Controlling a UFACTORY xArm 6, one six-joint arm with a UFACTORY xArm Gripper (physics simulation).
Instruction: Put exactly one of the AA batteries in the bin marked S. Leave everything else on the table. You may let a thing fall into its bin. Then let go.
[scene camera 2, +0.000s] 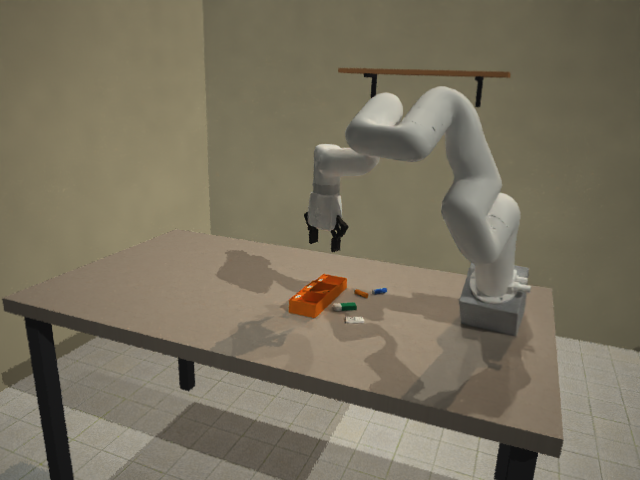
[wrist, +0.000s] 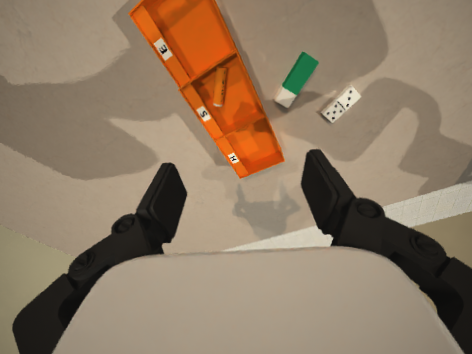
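Pixels of known places: gripper, between the fingertips: (scene camera 2: 324, 246) (wrist: 240, 173); arm's base, origin of its link: (scene camera 2: 494, 284).
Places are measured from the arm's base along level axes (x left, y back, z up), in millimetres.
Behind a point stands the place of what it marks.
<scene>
An orange AA battery (wrist: 220, 87) {x 41, y -492, z -116 mm} lies in the middle compartment, marked S, of the orange three-part bin (scene camera 2: 305, 308) {x 182, y -473, z -114 mm} (wrist: 248, 175) {x 184, y -509, z -98 mm}. A second orange battery (scene camera 2: 361, 293) {x -30, y -391, z -127 mm} lies on the table to the right of the bin in the scene view. The label S (wrist: 203, 114) {x 60, y -527, z -102 mm} is on the ledge beside the middle compartment, between the labels E (wrist: 163, 49) {x -24, y -533, z -109 mm} and K or H (wrist: 233, 158) {x 143, y -520, z -102 mm}, which I cannot read surely. My gripper (scene camera 2: 324, 242) {x 72, y -476, z 40 mm} (wrist: 240, 173) {x 72, y -476, z 40 mm} is wide open and empty, high above the table and the bin.
A green and white eraser (scene camera 2: 347, 306) {x 83, y -387, z -126 mm} (wrist: 298, 78) {x 74, y -393, z -125 mm} lies beside the bin. A white domino (scene camera 2: 354, 320) {x 148, y -335, z -130 mm} (wrist: 341, 104) {x 136, y -339, z -131 mm} lies near it. A small blue object (scene camera 2: 379, 291) {x -79, y -350, z -129 mm} lies near the loose battery. A wall shelf (scene camera 2: 423, 72) is behind the arm.
</scene>
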